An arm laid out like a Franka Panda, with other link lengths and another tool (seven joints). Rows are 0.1 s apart.
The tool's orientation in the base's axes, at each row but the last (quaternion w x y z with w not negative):
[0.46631 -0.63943 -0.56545 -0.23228]
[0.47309 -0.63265 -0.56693 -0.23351]
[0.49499 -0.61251 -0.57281 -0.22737]
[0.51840 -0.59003 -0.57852 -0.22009]
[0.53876 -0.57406 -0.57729 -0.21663]
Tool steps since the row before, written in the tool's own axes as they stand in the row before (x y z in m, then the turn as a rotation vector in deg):
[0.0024 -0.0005 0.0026 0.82 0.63 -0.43]
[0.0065 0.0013 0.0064 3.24 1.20 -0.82]
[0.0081 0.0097 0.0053 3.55 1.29 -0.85]
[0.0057 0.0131 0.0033 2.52 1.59 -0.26]
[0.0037 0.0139 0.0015 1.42 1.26 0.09]
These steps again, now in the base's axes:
[-0.0005 0.0034 0.0010 0.90 0.09 0.66]
[0.0013 0.0089 0.0021 2.13 1.01 2.66]
[0.0094 0.0099 0.0013 2.29 1.14 2.90]
[0.0121 0.0082 -0.0010 2.13 1.25 1.69]
[0.0128 0.0063 -0.0024 1.44 1.00 0.74]

